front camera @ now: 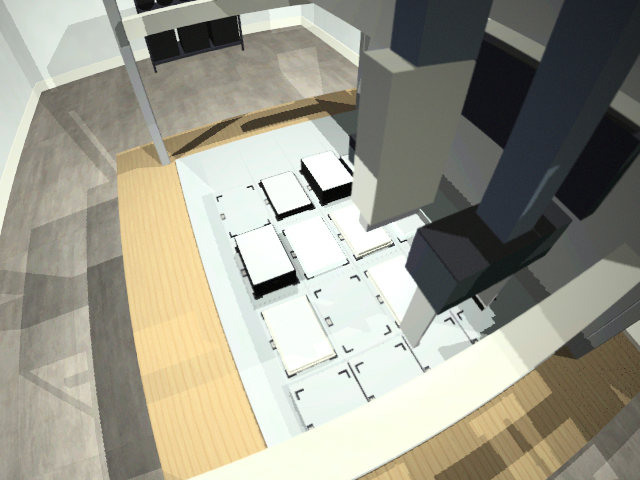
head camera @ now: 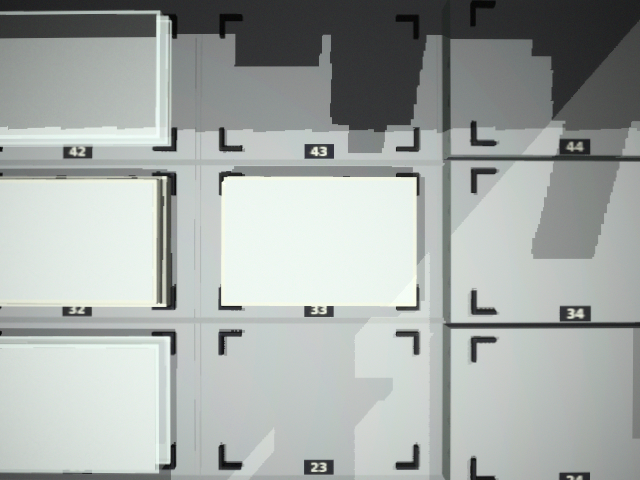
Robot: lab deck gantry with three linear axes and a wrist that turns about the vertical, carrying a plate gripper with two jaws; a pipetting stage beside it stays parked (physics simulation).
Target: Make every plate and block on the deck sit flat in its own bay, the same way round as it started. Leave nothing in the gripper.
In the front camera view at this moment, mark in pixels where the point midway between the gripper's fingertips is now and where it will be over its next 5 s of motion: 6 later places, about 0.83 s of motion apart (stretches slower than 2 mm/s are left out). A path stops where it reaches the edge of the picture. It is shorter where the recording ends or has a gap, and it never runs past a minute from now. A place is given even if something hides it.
My gripper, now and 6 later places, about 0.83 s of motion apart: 444,317; 388,237; 380,195; 329,128; 328,134; 327,149; 327,163
